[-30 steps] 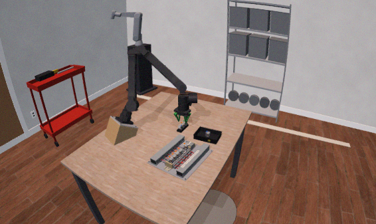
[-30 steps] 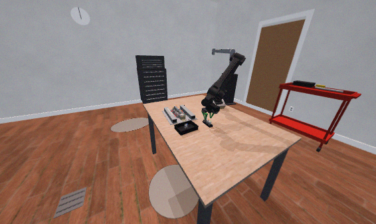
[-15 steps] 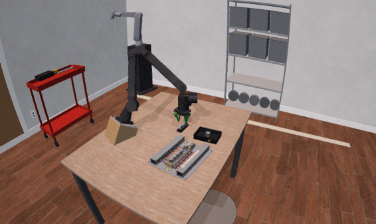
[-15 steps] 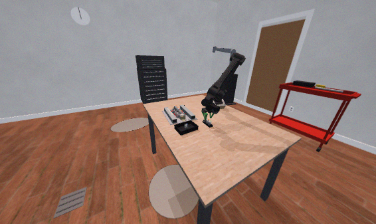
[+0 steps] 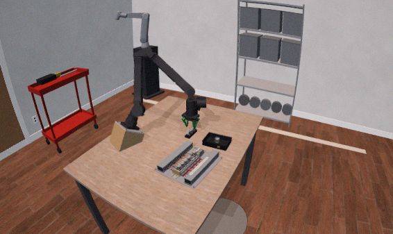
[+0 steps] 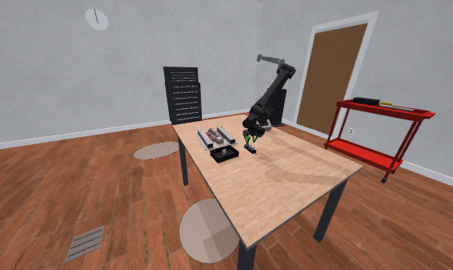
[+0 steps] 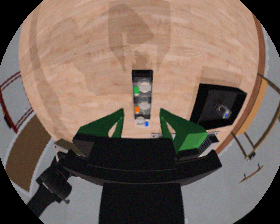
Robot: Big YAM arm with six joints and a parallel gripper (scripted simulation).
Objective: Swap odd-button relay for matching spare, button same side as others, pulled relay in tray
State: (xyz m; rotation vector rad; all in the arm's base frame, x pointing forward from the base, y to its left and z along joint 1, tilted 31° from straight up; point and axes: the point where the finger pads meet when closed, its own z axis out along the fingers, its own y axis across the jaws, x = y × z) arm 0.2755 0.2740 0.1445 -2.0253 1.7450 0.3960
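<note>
The small black stand is 50 mm below my hand. The rest, counted from my hand: black tray: 200 mm ahead, 40 mm below, 20 mm to the left.
</note>
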